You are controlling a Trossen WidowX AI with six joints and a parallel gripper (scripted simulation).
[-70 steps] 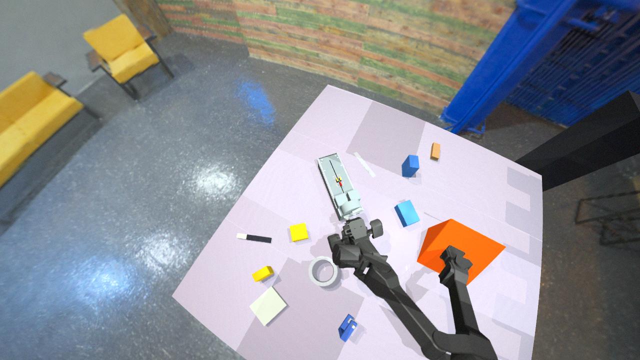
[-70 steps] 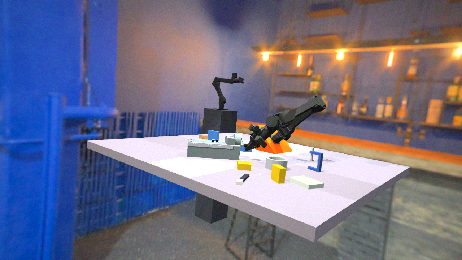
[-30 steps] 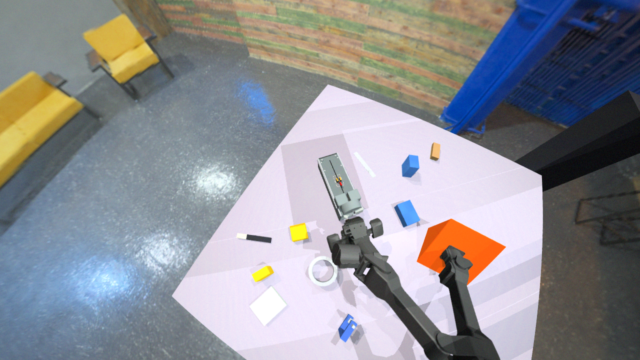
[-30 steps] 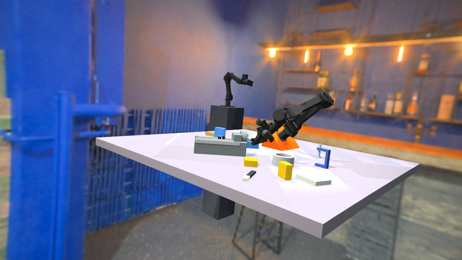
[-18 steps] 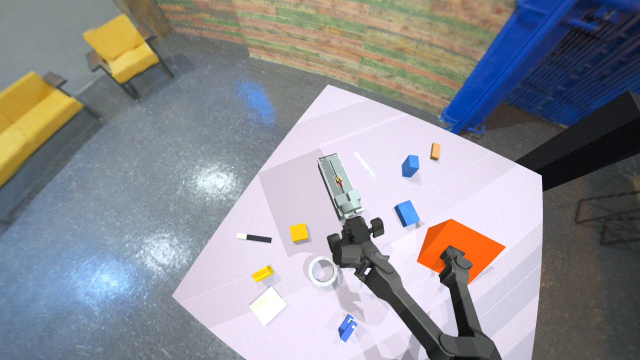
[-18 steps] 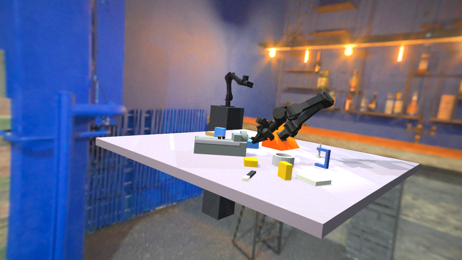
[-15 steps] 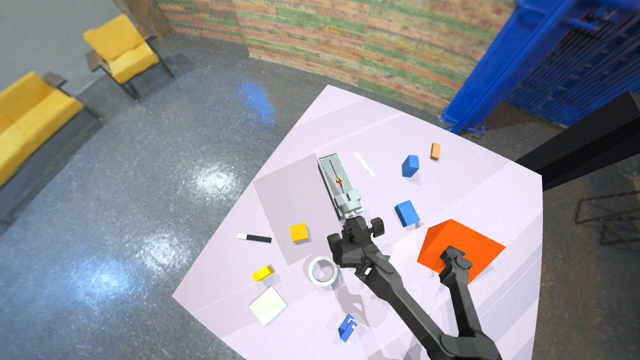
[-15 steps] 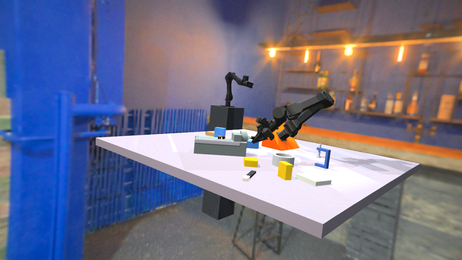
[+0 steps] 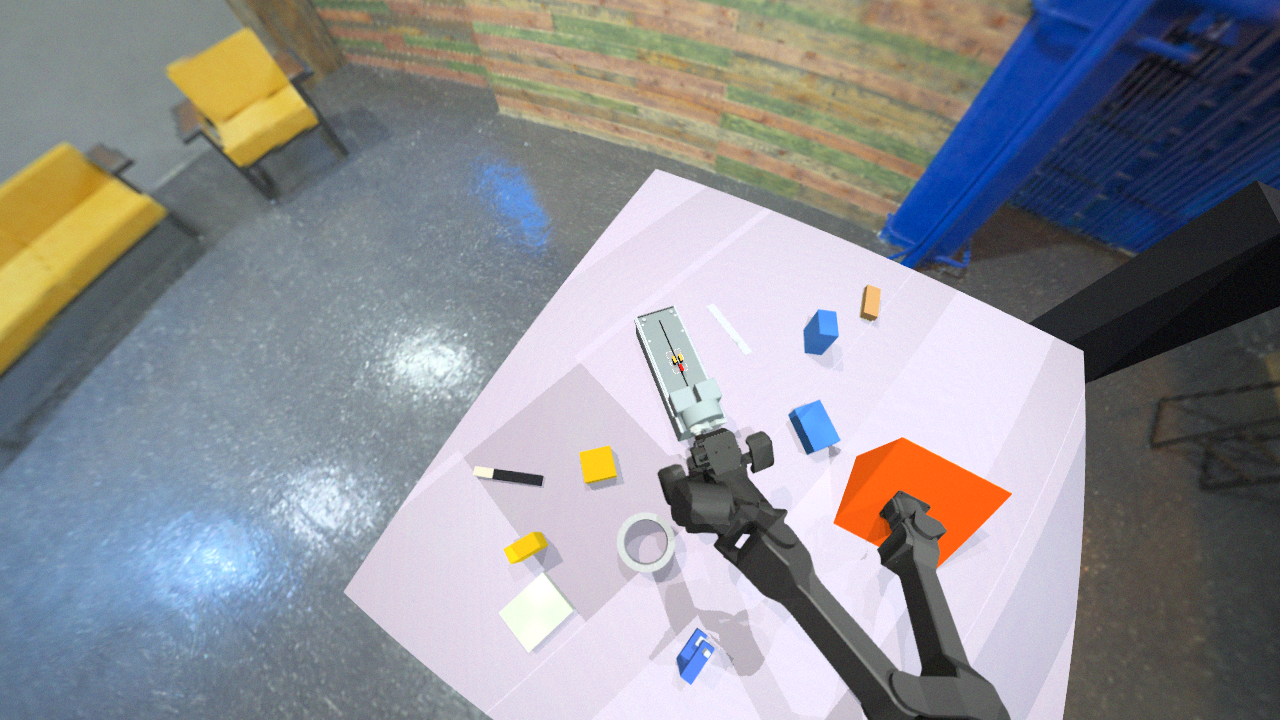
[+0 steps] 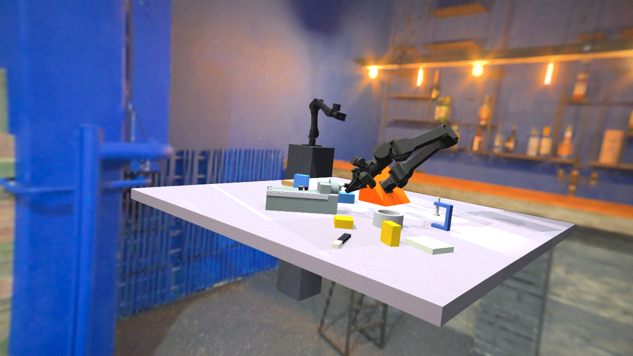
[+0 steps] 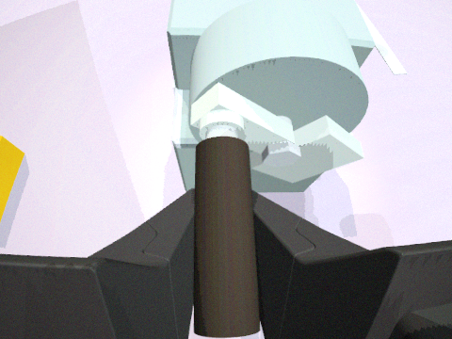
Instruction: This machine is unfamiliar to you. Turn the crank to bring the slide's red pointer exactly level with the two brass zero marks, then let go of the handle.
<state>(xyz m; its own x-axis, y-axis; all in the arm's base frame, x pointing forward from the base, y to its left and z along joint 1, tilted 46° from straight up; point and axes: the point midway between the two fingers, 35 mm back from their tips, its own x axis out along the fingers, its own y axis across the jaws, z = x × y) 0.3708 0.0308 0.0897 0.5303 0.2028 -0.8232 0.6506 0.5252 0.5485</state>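
Right now my gripper tip is 9 cm short of the red pointer and 11 cm to the left of it. From my gripper tip the other things lie so: brown crank handle 1 cm behind, 1 cm to the left, 2 cm above; metal strip 6 cm ahead, 29 cm to the right, 8 cm below; blue clamp 16 cm behind, 31 cm to the left, 3 cm below.
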